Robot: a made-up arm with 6 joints. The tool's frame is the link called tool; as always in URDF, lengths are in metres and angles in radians. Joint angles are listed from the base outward. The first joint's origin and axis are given. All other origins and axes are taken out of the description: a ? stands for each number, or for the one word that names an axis. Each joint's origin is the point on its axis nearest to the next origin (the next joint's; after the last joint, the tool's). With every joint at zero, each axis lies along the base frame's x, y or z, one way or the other. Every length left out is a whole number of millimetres.
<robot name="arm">
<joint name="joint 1" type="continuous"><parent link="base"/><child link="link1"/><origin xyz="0 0.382 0.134" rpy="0 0 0"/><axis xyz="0 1 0"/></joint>
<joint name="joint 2" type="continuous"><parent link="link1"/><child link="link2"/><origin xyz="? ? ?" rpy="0 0 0"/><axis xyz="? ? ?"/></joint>
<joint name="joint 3" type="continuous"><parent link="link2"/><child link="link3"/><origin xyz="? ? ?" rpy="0 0 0"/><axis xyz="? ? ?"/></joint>
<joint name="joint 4" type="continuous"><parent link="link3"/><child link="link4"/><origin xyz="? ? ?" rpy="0 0 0"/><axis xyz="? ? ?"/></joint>
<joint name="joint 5" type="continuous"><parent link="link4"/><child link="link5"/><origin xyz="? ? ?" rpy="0 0 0"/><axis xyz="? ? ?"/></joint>
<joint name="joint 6" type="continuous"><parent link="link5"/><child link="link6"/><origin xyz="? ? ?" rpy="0 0 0"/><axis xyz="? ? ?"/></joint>
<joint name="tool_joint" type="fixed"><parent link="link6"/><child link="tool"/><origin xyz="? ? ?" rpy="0 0 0"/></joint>
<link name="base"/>
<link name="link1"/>
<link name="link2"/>
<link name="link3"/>
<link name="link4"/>
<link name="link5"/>
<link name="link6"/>
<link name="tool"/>
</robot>
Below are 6 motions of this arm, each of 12 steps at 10 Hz.
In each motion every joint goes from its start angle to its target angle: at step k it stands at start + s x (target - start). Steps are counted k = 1, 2, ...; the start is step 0. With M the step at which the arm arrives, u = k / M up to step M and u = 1 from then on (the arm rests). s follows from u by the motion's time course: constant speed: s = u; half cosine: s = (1 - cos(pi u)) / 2; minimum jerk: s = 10 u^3 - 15 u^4 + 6 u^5.
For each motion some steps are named. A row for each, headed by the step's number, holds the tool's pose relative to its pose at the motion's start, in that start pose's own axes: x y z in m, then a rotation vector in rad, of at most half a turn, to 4 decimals.
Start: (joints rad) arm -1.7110 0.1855 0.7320 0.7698 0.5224 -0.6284
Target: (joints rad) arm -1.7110 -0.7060 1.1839 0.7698 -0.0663 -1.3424
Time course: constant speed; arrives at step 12
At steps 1, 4, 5, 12:
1: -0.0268 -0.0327 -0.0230 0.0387 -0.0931 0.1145
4: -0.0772 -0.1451 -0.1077 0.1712 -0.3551 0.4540
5: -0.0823 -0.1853 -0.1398 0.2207 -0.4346 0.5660
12: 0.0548 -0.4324 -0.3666 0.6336 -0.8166 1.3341

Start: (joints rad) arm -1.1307 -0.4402 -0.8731 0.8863 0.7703 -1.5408
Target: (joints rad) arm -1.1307 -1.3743 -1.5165 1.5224 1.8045 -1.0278
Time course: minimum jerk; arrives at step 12
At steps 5, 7, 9, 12:
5: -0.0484 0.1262 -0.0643 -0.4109 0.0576 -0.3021
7: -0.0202 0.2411 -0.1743 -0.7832 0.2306 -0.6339
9: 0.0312 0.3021 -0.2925 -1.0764 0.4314 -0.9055
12: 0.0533 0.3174 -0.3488 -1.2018 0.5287 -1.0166

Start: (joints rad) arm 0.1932 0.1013 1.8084 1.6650 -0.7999 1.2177
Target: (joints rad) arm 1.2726 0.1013 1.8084 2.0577 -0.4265 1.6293
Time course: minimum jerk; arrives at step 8
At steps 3, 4, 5, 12:
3: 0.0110 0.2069 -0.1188 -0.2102 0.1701 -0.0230
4: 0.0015 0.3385 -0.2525 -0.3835 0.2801 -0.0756
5: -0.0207 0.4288 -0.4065 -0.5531 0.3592 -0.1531
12: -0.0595 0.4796 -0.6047 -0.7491 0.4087 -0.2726

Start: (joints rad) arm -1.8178 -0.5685 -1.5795 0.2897 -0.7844 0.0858
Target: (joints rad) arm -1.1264 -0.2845 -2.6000 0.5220 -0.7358 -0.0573
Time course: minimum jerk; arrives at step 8
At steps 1, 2, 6, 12:
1: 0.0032 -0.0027 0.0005 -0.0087 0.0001 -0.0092
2: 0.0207 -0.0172 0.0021 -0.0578 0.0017 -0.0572
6: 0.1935 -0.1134 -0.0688 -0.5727 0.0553 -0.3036
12: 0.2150 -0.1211 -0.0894 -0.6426 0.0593 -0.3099

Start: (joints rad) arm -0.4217 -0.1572 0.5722 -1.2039 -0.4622 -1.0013
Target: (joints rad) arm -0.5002 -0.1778 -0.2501 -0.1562 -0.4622 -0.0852
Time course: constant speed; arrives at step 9
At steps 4, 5, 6, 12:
4: 0.0248 0.0656 -0.0422 -0.1216 0.4036 0.6104
5: 0.0167 0.0877 -0.0565 -0.2063 0.4706 0.7504
6: 0.0034 0.1087 -0.0723 -0.3114 0.5216 0.8790
12: -0.0525 0.1519 -0.1310 -0.7299 0.5691 1.1604

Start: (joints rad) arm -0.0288 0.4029 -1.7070 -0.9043 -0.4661 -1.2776
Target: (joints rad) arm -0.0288 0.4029 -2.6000 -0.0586 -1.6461 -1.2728
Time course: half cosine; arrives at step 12
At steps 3, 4, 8, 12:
3: 0.0050 -0.0428 -0.0229 0.2148 -0.0086 0.2231
4: 0.0186 -0.0654 -0.0451 0.3576 -0.0052 0.3840
8: 0.1413 -0.0440 -0.1666 0.9012 0.1438 1.1862
12: 0.1919 0.0394 -0.2098 1.0474 0.3170 1.5824

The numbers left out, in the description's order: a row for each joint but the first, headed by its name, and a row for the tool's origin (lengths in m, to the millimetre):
joint 2: xyz -0.098 0 0.02, axis 0 0 -1
joint 3: xyz -0.338 -0.064 0, axis 0 1 0
joint 4: xyz 0.147 0 -0.006, axis -1 0 0
joint 5: xyz 0 0.27 -0.086, axis 0 0 -1
joint 6: xyz -0.072 -0.118 0, axis 0 1 0
tool: xyz 0.047 0 0.229

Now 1 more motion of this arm.
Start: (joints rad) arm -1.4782 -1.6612 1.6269 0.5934 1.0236 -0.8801
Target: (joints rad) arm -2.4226 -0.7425 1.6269 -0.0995 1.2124 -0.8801
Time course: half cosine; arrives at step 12
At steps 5, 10, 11, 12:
5: 0.2934 0.1512 0.0903 -0.1709 0.5945 -0.3889
10: 0.7258 0.1558 -0.1197 -0.3566 1.2831 -1.2336
11: 0.7508 0.1379 -0.1458 -0.3607 1.3275 -1.3218
12: 0.7586 0.1311 -0.1546 -0.3614 1.3418 -1.3523

